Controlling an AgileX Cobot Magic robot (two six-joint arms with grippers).
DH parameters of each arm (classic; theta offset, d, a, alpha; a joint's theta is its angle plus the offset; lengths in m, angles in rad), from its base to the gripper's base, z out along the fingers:
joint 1: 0 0.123 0 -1.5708
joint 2: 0.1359 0 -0.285 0
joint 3: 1.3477 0 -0.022 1.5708
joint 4: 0 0.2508 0 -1.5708
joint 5: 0 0 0.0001 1.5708
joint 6: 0 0.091 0 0
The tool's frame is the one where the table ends.
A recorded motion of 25 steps. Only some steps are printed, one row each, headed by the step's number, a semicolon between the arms.
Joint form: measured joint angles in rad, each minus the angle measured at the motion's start. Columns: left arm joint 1, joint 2, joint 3, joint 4, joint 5, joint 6; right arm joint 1, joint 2, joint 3, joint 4, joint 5, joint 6.
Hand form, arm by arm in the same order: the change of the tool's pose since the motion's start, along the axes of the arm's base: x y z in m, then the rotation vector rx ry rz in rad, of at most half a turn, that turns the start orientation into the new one. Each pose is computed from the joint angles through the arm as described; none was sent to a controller.
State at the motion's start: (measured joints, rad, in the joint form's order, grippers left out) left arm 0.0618 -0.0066 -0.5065 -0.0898 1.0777 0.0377; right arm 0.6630 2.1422 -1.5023 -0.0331 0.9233 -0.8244
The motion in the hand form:
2: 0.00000 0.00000 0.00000 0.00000 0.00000 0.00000; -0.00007 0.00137 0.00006 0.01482 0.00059 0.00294
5: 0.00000 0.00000 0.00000 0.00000 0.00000 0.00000; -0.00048 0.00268 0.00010 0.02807 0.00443 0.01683
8: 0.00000 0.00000 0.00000 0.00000 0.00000 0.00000; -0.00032 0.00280 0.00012 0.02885 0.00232 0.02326
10: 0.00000 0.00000 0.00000 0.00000 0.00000 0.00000; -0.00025 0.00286 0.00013 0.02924 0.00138 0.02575
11: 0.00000 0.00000 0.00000 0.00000 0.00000 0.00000; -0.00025 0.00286 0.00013 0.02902 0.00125 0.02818
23: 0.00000 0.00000 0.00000 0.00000 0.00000 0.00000; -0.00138 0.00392 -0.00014 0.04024 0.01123 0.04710
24: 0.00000 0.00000 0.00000 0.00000 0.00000 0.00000; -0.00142 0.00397 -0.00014 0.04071 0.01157 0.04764
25: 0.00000 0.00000 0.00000 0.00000 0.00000 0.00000; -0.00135 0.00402 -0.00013 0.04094 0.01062 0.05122
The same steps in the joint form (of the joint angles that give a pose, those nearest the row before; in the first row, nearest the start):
2: 0.0000 0.0000 0.0000 0.0000 0.0000 0.0000; 0.0000 0.0000 0.0000 0.0153 -0.0089 -0.0108
5: 0.0000 0.0000 0.0000 0.0000 0.0000 0.0000; 0.0000 0.0000 0.0000 0.0331 -0.0142 -0.0342
8: 0.0000 0.0000 0.0000 0.0000 0.0000 0.0000; 0.0000 0.0000 0.0000 0.0331 -0.0165 -0.0407
10: 0.0000 0.0000 0.0000 0.0000 0.0000 0.0000; 0.0000 0.0000 0.0000 0.0331 -0.0175 -0.0431
11: 0.0000 0.0000 0.0000 0.0000 0.0000 0.0000; 0.0000 0.0000 0.0000 0.0331 -0.0175 -0.0456
23: 0.0000 0.0000 0.0000 0.0000 0.0000 0.0000; 0.0000 0.0000 0.0012 0.0545 -0.0175 -0.0761
24: 0.0000 0.0000 0.0000 0.0000 0.0000 0.0000; 0.0000 0.0000 0.0012 0.0554 -0.0175 -0.0770
25: 0.0000 0.0000 0.0000 0.0000 0.0000 0.0000; 0.0000 0.0000 0.0012 0.0554 -0.0184 -0.0806

